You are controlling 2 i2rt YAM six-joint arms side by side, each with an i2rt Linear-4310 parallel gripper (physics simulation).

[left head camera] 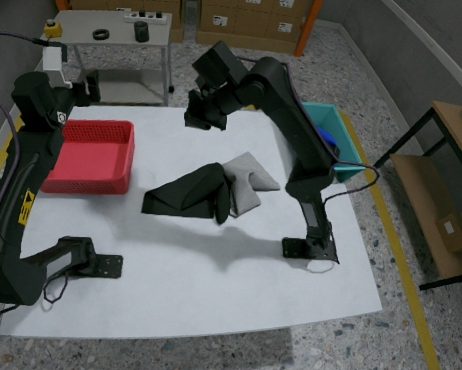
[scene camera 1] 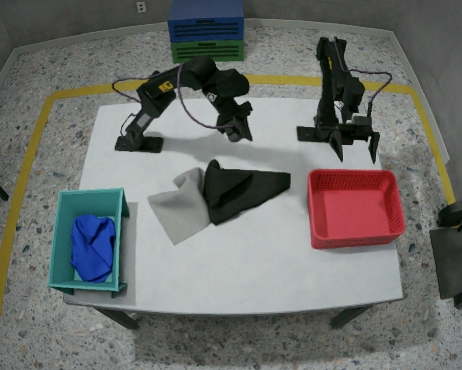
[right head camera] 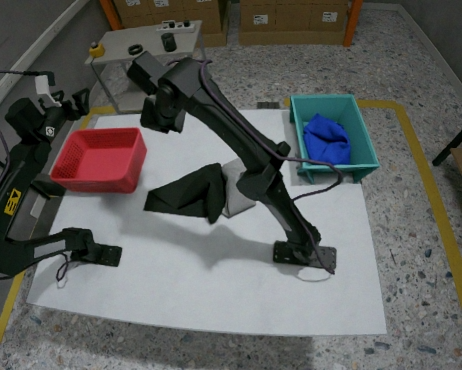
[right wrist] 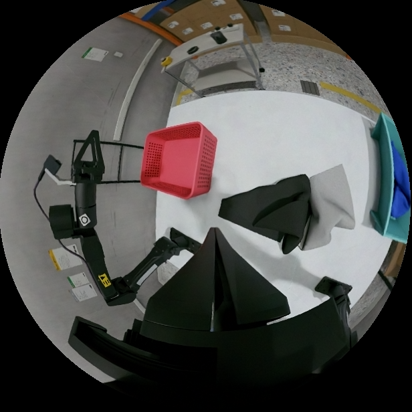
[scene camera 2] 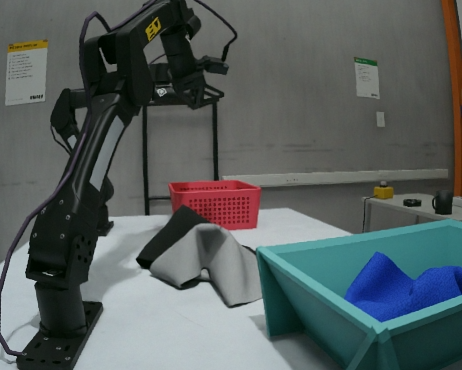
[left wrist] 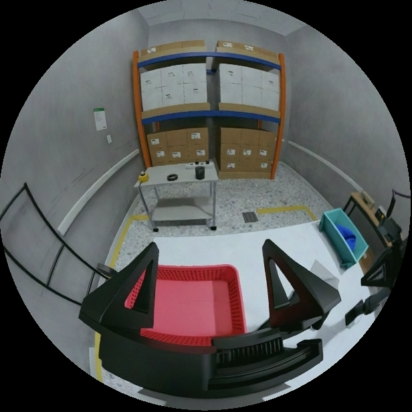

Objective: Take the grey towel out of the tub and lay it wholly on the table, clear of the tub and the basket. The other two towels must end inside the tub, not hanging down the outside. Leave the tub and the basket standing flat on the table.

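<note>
The grey towel point(left head camera: 245, 175) point(scene camera 1: 180, 207) point(scene camera 2: 225, 260) point(right wrist: 332, 205) lies rumpled on the table, clear of the tub and basket. The black towel point(left head camera: 200, 192) point(right head camera: 192, 195) point(scene camera 1: 235, 190) point(right wrist: 275, 205) lies folded on the table against the grey one, apparently over its edge. The blue towel point(right head camera: 327, 142) point(scene camera 1: 93, 247) lies bunched inside the teal tub point(right head camera: 365, 132) point(scene camera 1: 56, 240). The red basket point(right head camera: 95, 185) point(scene camera 1: 352, 242) is empty and stands flat. My right gripper point(scene camera 1: 250, 138) point(right wrist: 213, 232) is shut and empty, raised above the table. My left gripper point(scene camera 1: 357, 159) point(left wrist: 210, 246) is open and empty, above the basket's arm-side edge.
The tub stands at the table's far right corner in the right head view, near the edge. The right arm point(left head camera: 300, 142) reaches above the grey towel in the head views. A grey cart point(left head camera: 112, 30) stands beyond the table; a brown shelf unit point(left head camera: 417, 187) stands at the right.
</note>
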